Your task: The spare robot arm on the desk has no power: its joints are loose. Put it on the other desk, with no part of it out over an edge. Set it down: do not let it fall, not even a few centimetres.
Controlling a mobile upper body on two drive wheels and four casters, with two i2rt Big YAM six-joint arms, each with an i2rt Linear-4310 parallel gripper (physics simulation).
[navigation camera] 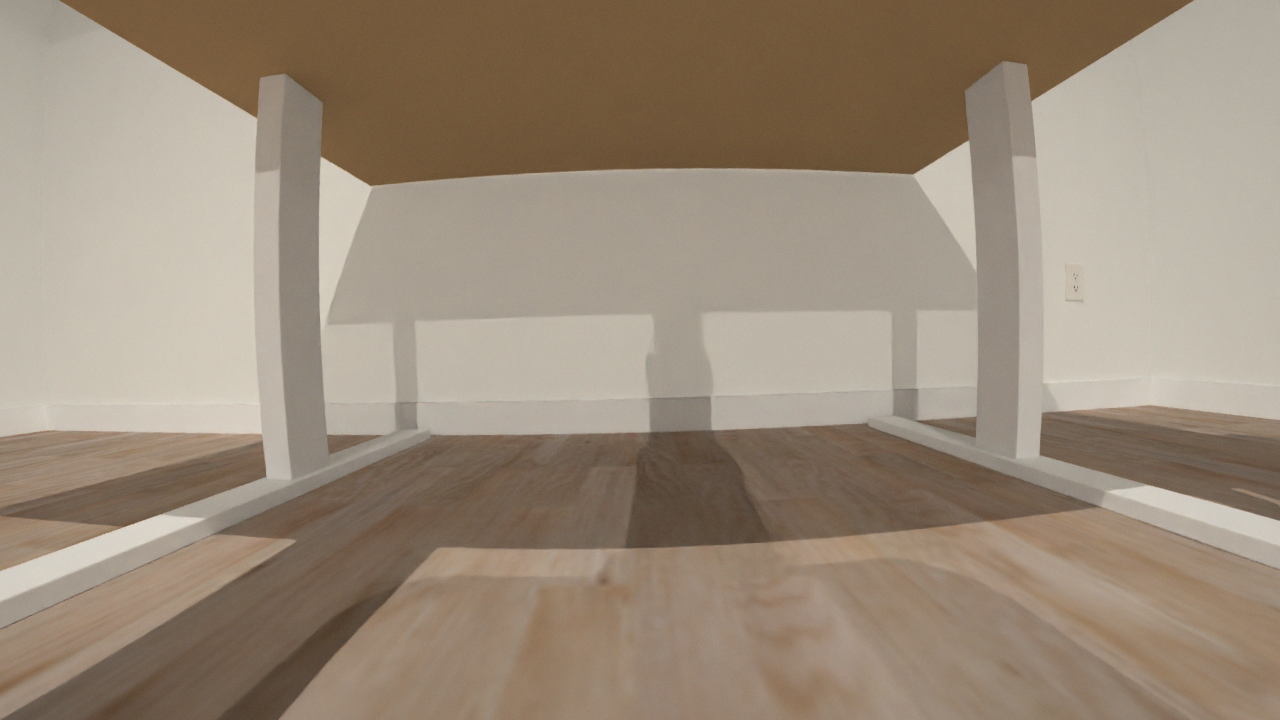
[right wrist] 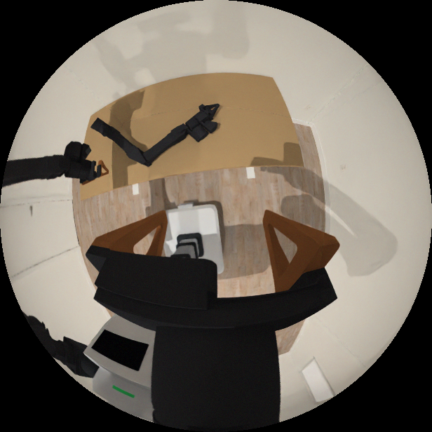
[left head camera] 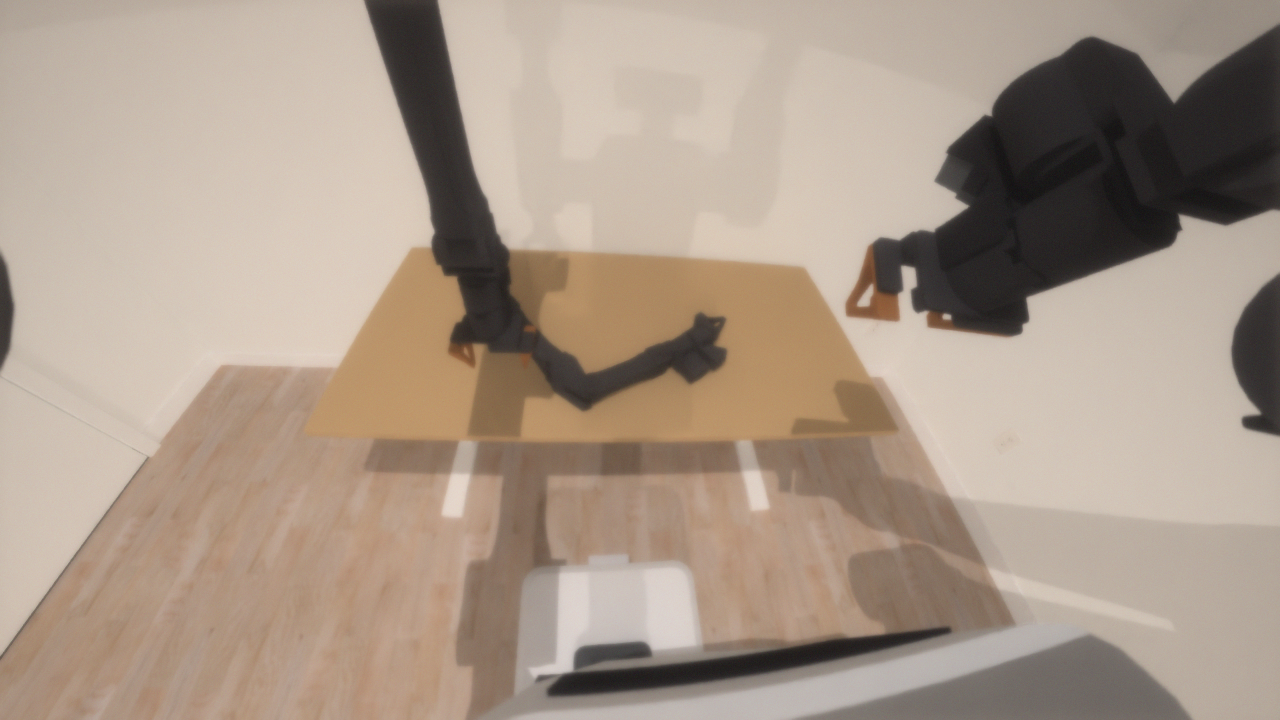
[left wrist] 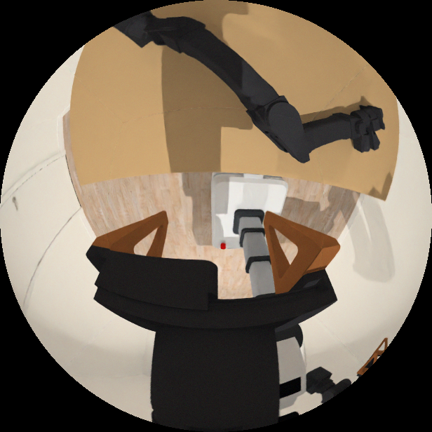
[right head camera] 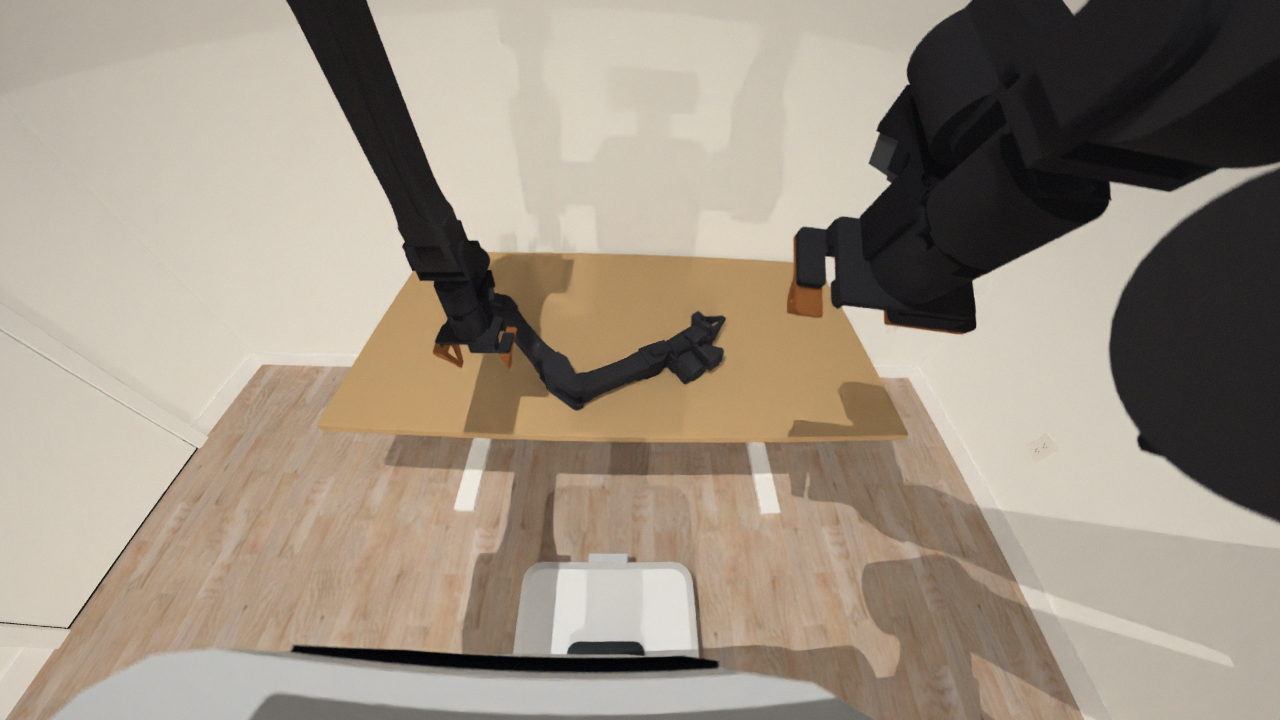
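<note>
The black spare arm (left head camera: 617, 380) (right head camera: 608, 376) (left wrist: 240, 80) (right wrist: 150, 150) lies bent in a wide V on the wooden desk (left head camera: 769, 313) (right head camera: 760, 313) (left wrist: 115, 100) (right wrist: 250, 120), its elbow toward the near edge and its gripper end at the right. My left gripper (left head camera: 494, 355) (right head camera: 477, 356) (left wrist: 215, 216) is open and empty; in the head views it overlaps the spare arm's base end, and in the left wrist view its fingers stand apart from the arm. My right gripper (left head camera: 904, 320) (right head camera: 843, 317) (right wrist: 214, 215) is open and empty, off to the right of the spare arm. The other desk does not show.
White desk legs (navigation camera: 293, 277) (navigation camera: 1006, 259) stand on long feet at both sides in the navigation camera. A wall (left head camera: 671, 161) rises behind the desk. My white base (left head camera: 608, 600) (right head camera: 606, 600) is in front of the desk, with floor (left head camera: 313, 537) between. A wall socket (navigation camera: 1074, 282) is at the right.
</note>
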